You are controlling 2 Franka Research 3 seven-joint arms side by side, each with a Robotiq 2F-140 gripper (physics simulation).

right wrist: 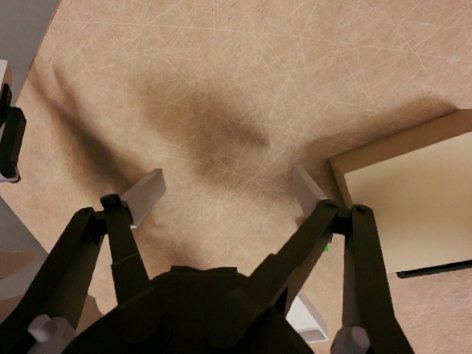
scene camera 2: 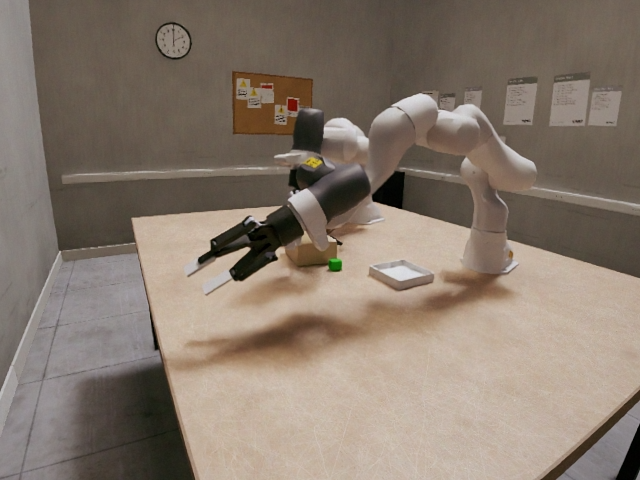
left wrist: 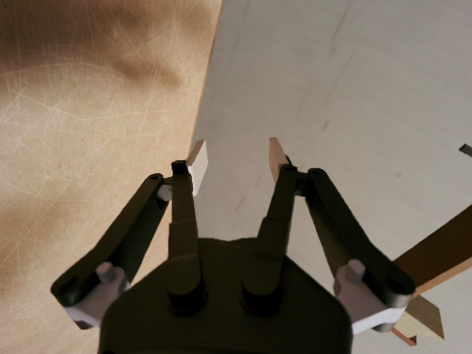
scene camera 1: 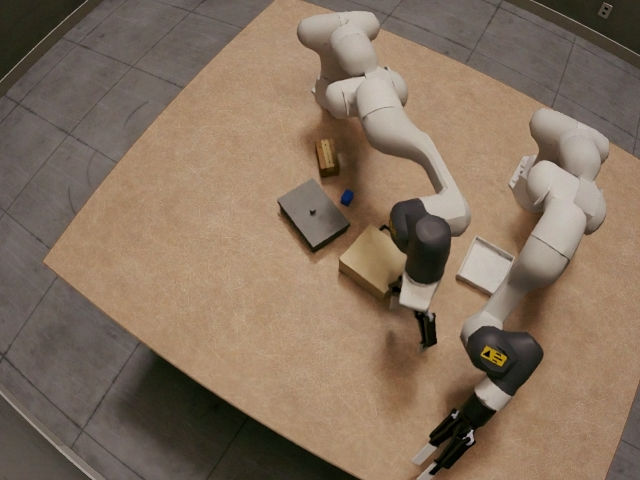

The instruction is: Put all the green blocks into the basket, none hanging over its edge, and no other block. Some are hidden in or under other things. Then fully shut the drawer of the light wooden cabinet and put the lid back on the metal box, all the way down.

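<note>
A green block (scene camera 2: 334, 264) (right wrist: 326, 248) lies between the light wooden cabinet (scene camera 1: 369, 255) (scene camera 2: 312, 253) (right wrist: 415, 200) and the white basket (scene camera 1: 484, 266) (scene camera 2: 400, 273) (right wrist: 306, 320); the right arm hides it in scene camera 1. The cabinet's black handle (scene camera 1: 385, 227) (right wrist: 435, 270) shows; how far its drawer stands out is unclear. The metal box (scene camera 1: 315, 242) bears its knobbed lid (scene camera 1: 305, 201). My right gripper (scene camera 1: 408, 328) (right wrist: 227, 178) is open and empty, above the table beside the cabinet. My left gripper (scene camera 1: 417, 469) (scene camera 2: 196, 283) (left wrist: 237, 150) is open and empty, raised near the table's edge.
A blue block (scene camera 1: 346, 197) lies beside the metal box. A small brown wooden box (scene camera 1: 327, 157) stands beyond them. The left forearm passes close to the basket in scene camera 1. The table edge (left wrist: 202, 100) runs beneath the left gripper.
</note>
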